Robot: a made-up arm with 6 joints. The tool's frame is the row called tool.
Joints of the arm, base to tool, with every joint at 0 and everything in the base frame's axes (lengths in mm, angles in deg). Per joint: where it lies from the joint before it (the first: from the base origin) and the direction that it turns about. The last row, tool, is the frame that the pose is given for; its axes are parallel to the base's.
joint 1: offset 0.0 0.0 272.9 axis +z
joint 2: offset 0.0 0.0 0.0 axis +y
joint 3: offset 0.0 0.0 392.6 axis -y
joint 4: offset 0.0 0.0 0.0 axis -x
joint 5: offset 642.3 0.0 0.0 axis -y
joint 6: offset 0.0 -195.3 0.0 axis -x
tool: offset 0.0 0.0 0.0
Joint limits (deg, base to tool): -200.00..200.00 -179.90..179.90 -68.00..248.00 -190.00..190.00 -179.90..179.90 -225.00..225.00
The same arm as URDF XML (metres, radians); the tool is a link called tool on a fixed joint. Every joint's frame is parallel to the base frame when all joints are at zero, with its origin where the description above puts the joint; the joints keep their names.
<robot name="arm">
<joint name="tool_joint" type="fixed"><parent link="link6"/><child link="tool"/><origin xyz="0 0 0"/></joint>
<joint name="joint 6" type="revolute"><parent link="link5"/><child link="link6"/><origin xyz="0 -0.1953 0"/><axis xyz="-1 0 0"/><limit lower="-3.927" upper="3.927"/></joint>
<joint name="joint 5" type="revolute"><parent link="link4"/><child link="link5"/><origin xyz="0.6423 0 0"/><axis xyz="0 -1 0"/><limit lower="-3.1398" upper="3.1398"/></joint>
<joint name="joint 4" type="revolute"><parent link="link3"/><child link="link4"/><origin xyz="0 0 0"/><axis xyz="-1 0 0"/><limit lower="-3.3161" upper="3.3161"/></joint>
<joint name="joint 3" type="revolute"><parent link="link2"/><child link="link3"/><origin xyz="0 0 0.3926"/><axis xyz="0 -1 0"/><limit lower="-1.1868" upper="4.3284"/></joint>
<joint name="joint 2" type="revolute"><parent link="link1"/><child link="link2"/><origin xyz="0 0 0"/><axis xyz="0 1 0"/><limit lower="-3.1398" upper="3.1398"/></joint>
<joint name="joint 1" type="revolute"><parent link="base_link"/><child link="link1"/><origin xyz="0 0 0.2729"/><axis xyz="0 0 1"/><limit lower="-3.4907" upper="3.4907"/></joint>
<link name="base_link"/>
<link name="link1"/>
<link name="link2"/>
<link name="link3"/>
<link name="link4"/>
<link name="link5"/>
<link name="link6"/>
<link name="tool"/>
</robot>

